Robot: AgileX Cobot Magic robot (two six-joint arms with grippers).
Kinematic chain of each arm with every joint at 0, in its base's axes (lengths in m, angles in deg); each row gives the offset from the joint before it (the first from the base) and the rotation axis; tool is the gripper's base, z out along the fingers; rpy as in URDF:
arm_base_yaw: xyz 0 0 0.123 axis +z
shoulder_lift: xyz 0 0 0 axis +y
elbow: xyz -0.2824 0 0.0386 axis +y
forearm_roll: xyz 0.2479 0 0.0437 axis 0.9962 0 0.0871
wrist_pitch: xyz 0 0 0 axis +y
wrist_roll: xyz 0.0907 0 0.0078 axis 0.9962 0 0.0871
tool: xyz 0 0 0 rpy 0 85 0
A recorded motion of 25 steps. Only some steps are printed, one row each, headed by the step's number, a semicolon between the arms.
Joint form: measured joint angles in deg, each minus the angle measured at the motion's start. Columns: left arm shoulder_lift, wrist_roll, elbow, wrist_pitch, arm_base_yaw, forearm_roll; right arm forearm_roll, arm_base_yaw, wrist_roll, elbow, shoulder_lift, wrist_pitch.
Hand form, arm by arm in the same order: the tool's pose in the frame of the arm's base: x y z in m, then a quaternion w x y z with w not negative. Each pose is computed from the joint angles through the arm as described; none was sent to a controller.
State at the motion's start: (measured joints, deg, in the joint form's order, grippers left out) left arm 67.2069 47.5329 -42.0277 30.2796 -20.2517 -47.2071; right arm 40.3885 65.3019 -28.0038 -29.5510 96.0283 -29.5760
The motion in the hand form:
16: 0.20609 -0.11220 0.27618 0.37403 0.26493 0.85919 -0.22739; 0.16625 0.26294 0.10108 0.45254 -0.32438 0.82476 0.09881
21: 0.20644 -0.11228 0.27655 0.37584 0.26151 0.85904 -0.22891; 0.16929 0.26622 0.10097 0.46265 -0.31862 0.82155 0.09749
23: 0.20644 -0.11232 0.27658 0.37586 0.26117 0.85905 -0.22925; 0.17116 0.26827 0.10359 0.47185 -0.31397 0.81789 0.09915
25: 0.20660 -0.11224 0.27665 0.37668 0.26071 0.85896 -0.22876; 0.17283 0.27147 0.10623 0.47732 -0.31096 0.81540 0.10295
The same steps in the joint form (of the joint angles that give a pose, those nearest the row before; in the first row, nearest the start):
16: 0.00 0.00 0.00 -0.05 0.00 -0.38; 3.80 -0.51 0.10 -6.92 13.20 -7.78
21: 0.00 0.00 0.00 -0.30 0.00 -0.79; 4.07 -0.51 0.10 -7.79 14.00 -9.11
23: 0.00 0.00 0.00 -0.30 0.00 -0.84; 4.17 -0.51 0.10 -8.28 14.01 -9.97
25: 0.00 0.00 0.00 -0.42 0.00 -0.84; 4.17 -0.51 0.10 -9.03 14.01 -10.15

